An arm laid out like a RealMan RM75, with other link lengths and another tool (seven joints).
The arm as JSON. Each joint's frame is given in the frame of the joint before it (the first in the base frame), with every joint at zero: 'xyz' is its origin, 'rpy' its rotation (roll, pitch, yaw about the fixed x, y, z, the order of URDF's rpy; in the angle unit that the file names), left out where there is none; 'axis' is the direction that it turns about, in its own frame. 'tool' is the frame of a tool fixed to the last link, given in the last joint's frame.
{
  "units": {
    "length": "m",
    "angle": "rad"
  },
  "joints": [
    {
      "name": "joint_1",
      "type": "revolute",
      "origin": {
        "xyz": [
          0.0,
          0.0,
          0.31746
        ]
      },
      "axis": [
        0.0,
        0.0,
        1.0
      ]
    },
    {
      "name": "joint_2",
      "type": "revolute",
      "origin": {
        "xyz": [
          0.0,
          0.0,
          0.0
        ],
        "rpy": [
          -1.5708,
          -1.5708,
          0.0
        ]
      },
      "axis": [
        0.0,
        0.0,
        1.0
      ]
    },
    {
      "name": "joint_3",
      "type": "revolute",
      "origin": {
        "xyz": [
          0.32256,
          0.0,
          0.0
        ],
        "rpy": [
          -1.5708,
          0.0,
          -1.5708
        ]
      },
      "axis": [
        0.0,
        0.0,
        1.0
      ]
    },
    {
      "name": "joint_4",
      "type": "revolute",
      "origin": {
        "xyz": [
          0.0,
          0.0,
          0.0
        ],
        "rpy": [
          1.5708,
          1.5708,
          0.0
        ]
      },
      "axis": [
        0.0,
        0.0,
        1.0
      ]
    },
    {
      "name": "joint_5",
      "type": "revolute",
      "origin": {
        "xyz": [
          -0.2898,
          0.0,
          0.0
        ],
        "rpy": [
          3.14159,
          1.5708,
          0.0
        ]
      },
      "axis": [
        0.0,
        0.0,
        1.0
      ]
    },
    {
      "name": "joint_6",
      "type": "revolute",
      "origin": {
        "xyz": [
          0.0,
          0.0,
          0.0
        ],
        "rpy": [
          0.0,
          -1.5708,
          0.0
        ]
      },
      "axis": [
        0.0,
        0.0,
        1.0
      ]
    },
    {
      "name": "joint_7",
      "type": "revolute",
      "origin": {
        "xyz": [
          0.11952,
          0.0,
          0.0
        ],
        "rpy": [
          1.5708,
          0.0,
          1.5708
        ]
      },
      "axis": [
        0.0,
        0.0,
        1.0
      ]
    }
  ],
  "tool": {
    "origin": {
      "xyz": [
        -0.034,
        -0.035,
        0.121
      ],
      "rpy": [
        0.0,
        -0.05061,
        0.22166
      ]
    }
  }
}
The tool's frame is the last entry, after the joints.
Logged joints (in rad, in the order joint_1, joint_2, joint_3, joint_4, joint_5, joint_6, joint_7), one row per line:
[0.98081 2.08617 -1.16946 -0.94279 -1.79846 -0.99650 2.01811]
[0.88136 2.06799 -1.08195 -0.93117 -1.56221 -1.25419 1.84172]
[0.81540 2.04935 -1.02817 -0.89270 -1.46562 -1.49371 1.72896]
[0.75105 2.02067 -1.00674 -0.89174 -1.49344 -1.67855 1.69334]
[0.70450 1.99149 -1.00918 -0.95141 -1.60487 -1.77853 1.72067]
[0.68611 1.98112 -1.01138 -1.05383 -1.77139 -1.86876 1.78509]
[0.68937 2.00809 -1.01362 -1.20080 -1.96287 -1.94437 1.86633]
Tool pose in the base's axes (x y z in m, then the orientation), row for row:
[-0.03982 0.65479 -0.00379 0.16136 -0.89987 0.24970 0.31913]
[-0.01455 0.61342 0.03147 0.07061 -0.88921 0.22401 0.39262]
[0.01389 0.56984 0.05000 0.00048 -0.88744 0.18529 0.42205]
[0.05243 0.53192 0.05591 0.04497 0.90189 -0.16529 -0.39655]
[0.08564 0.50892 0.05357 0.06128 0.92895 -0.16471 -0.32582]
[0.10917 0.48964 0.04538 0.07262 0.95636 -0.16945 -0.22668]
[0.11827 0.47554 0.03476 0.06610 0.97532 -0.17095 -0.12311]
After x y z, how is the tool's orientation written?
As a quaternion, w x y z.
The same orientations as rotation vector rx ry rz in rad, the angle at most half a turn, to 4 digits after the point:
[-2.5690 0.7129 0.9111]
[-2.6745 0.6738 1.1809]
[-2.7871 0.5819 1.3255]
[2.7550 -0.5049 -1.2113]
[2.8098 -0.4982 -0.9855]
[2.8731 -0.5091 -0.6810]
[2.9415 -0.5156 -0.3713]

